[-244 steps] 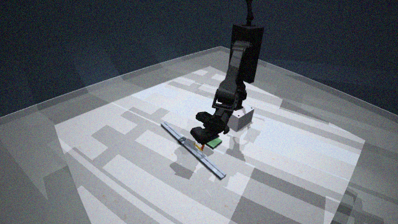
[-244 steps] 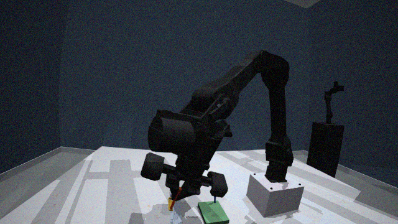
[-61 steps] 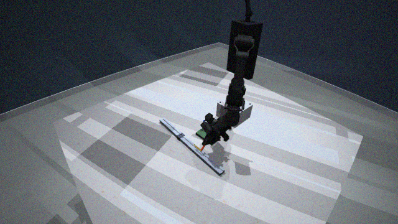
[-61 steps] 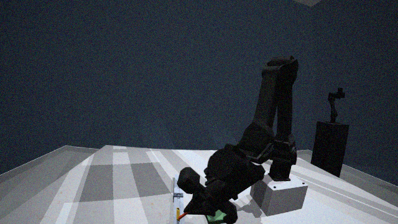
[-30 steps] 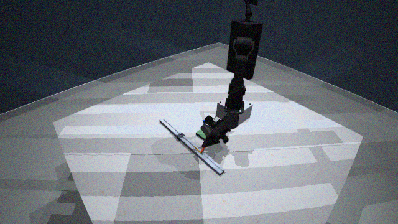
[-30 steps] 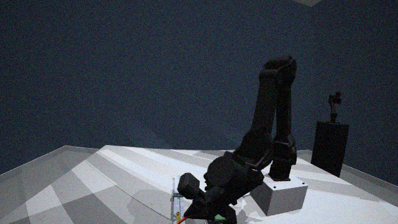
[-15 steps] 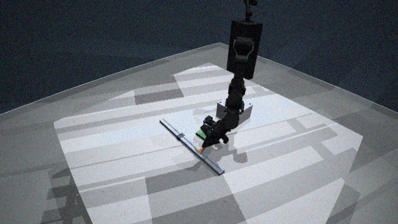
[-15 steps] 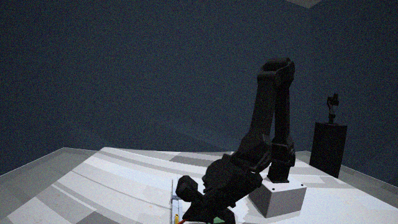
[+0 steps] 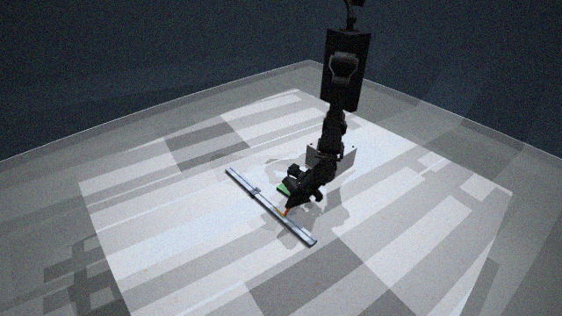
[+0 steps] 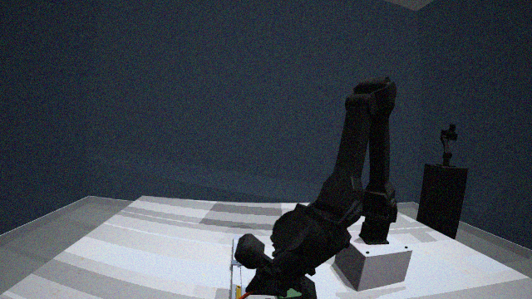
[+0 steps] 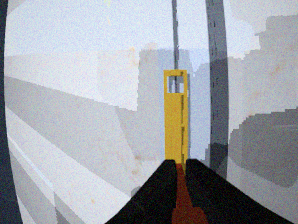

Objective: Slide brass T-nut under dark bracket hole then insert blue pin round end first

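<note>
Now: the brass T-nut 2 cm to the right of my gripper tip. Round my gripper tip: blue pin: 13 cm to the right, 10 cm behind, 1 cm below; then green tray: 10 cm to the right, 9 cm behind, 3 cm below; then aluminum rail: 12 cm to the right, 4 cm ahead, 3 cm below.
</note>
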